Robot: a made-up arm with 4 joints.
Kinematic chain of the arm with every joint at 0, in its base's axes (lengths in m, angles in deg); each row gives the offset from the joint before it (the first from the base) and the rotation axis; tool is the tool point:
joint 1: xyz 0 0 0.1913 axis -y
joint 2: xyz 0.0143 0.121 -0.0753 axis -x
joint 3: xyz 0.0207 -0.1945 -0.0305 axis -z
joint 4: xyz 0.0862 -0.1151 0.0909 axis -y
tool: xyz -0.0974 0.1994 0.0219
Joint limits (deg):
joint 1: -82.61..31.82
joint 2: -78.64..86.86
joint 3: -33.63..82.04
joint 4: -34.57..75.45
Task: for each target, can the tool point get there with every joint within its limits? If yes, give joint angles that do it. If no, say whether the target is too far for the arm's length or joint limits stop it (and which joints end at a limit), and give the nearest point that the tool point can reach.
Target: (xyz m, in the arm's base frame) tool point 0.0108 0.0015 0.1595
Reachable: yes | joints -47.78 -8.18 5.28 2.32
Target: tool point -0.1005 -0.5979 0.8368
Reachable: no: too far | nearest point 0.0553 -0.0548 0.3318 | short by 0.758 m
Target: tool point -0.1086 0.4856 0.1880
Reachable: no: joint limits stop it (at a limit: joint 1, joint 2, joint 3, joint 4) | nearest point -0.0211 0.2482 0.2323 | short by 0.257 m
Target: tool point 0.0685 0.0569 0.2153
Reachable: yes | joints -58.11 21.07 -14.19 -19.33
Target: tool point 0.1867 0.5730 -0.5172
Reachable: no: too far | nearest point 0.0826 0.1049 -0.1222 | short by 0.621 m
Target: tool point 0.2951 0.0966 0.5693
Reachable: no: joint limits stop it (at a limit: joint 3, joint 4) | nearest point 0.1263 0.1083 0.3531 | short by 0.274 m
